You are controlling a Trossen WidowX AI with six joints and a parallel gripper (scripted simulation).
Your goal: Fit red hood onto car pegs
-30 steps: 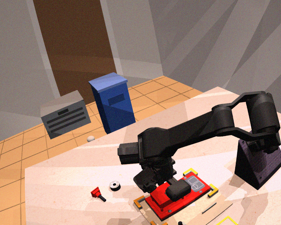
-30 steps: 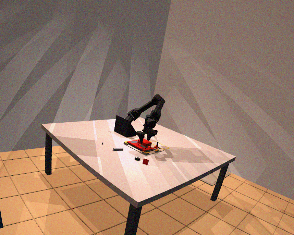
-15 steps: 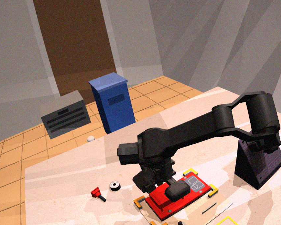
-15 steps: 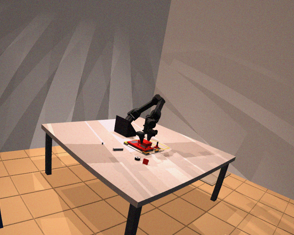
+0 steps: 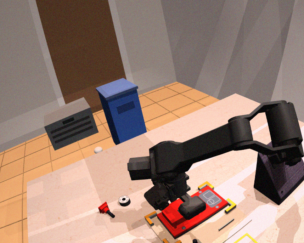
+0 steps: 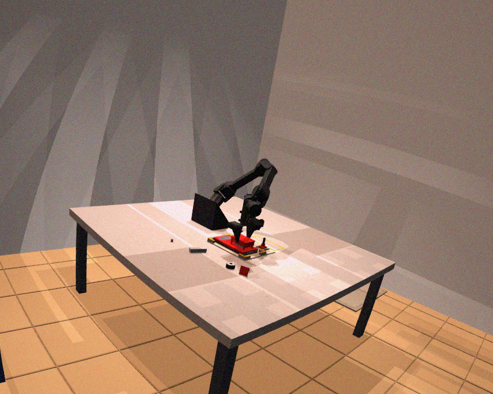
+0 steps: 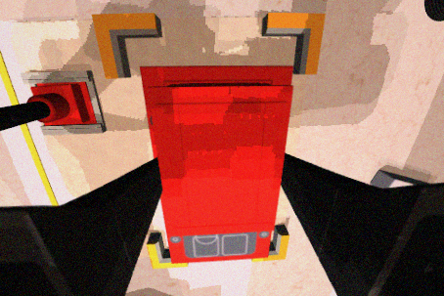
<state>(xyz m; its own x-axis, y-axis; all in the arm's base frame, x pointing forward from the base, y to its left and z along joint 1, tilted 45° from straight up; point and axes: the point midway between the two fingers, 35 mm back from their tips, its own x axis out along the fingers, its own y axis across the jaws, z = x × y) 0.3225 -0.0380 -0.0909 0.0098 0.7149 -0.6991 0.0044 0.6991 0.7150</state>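
Now: gripper tip 10 mm below the red hood. Round my gripper tip: white bar (210 mm to the right, 70 mm behind, 40 mm below); then black-and-white wheel (190 mm to the right, 120 mm ahead, 40 mm below); then grey engine block (20 mm below).
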